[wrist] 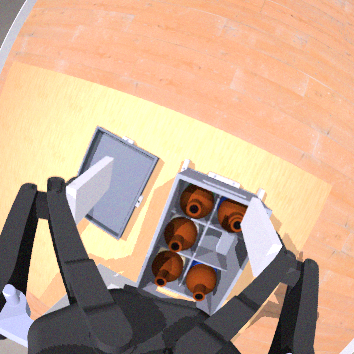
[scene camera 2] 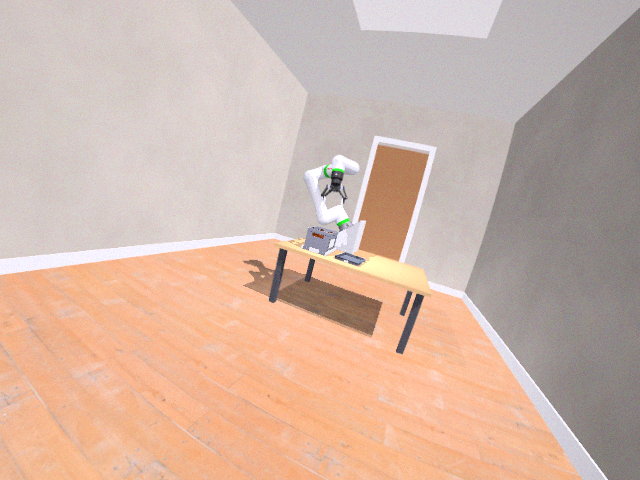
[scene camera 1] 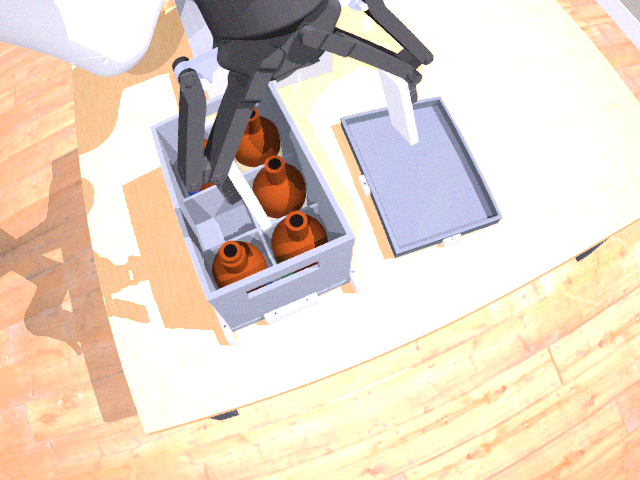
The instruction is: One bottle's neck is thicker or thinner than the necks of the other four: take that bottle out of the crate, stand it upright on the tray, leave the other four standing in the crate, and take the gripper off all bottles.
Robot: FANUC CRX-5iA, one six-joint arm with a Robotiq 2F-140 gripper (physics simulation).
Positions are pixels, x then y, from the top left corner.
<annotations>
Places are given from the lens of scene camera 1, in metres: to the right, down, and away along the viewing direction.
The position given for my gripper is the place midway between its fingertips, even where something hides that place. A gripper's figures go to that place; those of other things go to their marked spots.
my gripper point(scene camera 1: 335, 171): 0.01, -0.05, 0.42
grey tray point(scene camera 1: 432, 192): 0.18, -0.08, 0.82
</annotations>
